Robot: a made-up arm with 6 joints. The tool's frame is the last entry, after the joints.
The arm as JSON. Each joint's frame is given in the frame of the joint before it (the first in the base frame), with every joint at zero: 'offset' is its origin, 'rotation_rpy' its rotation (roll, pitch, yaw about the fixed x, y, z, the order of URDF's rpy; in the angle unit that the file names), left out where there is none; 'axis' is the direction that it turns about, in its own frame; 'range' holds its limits. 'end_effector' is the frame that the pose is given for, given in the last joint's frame.
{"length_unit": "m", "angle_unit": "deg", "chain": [
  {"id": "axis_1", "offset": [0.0, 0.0, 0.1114], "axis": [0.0, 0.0, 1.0], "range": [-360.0, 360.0]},
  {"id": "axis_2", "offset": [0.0, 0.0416, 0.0], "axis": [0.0, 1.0, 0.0], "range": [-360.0, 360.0]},
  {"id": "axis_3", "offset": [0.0, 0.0, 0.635], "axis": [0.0, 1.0, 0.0], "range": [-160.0, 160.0]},
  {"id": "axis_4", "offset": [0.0, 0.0, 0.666], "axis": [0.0, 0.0, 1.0], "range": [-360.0, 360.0]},
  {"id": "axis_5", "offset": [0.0, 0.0, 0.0], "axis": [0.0, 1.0, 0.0], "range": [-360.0, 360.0]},
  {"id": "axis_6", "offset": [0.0, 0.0, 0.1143], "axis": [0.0, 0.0, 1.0], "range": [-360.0, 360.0]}
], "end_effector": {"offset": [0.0, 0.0, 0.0]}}
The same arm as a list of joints. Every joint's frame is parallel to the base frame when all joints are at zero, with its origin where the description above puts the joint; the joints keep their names.
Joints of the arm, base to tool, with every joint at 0 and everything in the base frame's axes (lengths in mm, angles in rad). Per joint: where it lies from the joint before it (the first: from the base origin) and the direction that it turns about. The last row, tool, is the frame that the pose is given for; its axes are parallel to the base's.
axis_1: offset 0 0 111.4 axis +z
axis_2: offset 0 41.6 0 axis +y
axis_3: offset 0 0 635 axis +y
axis_4: offset 0 0 666 axis +z
axis_5: offset 0 0 0 axis +y
axis_6: offset 0 0 114.3 axis +z
tool: offset 0 0 0
Joint limits (rad, base to tool): -6.2832..6.2832 -6.2832..6.2832 -2.7925..2.7925 -6.2832..6.2832 -6.2832..6.2832 -6.2832..6.2832

